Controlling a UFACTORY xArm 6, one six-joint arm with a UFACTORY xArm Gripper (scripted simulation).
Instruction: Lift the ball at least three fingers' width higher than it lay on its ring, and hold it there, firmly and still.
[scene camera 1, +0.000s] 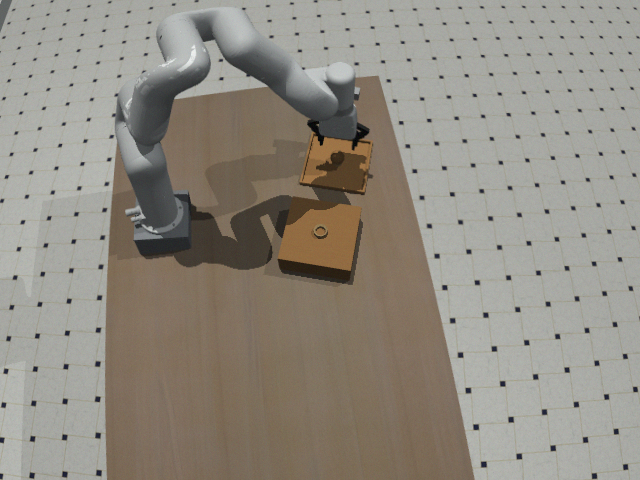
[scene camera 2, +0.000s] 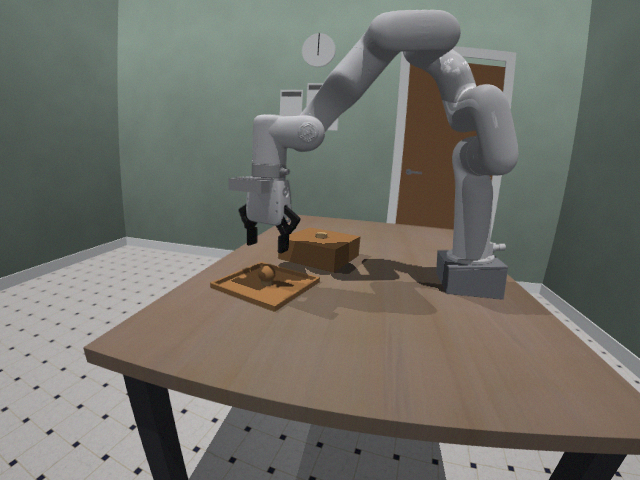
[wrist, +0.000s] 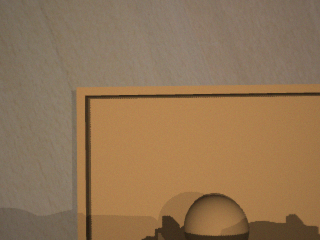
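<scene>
Scene camera 1 shows me my gripper and a tray. The tray is visible in scene camera 2 (245, 284) as well, and so is my gripper. On my gripper, (scene camera 1: 359, 135) and (scene camera 2: 247, 219) are the same spot. In the wrist view my gripper is out of frame, but the tray is there, and on the tray (wrist: 145, 154) is the same spot as (scene camera 1: 324, 148).
</scene>
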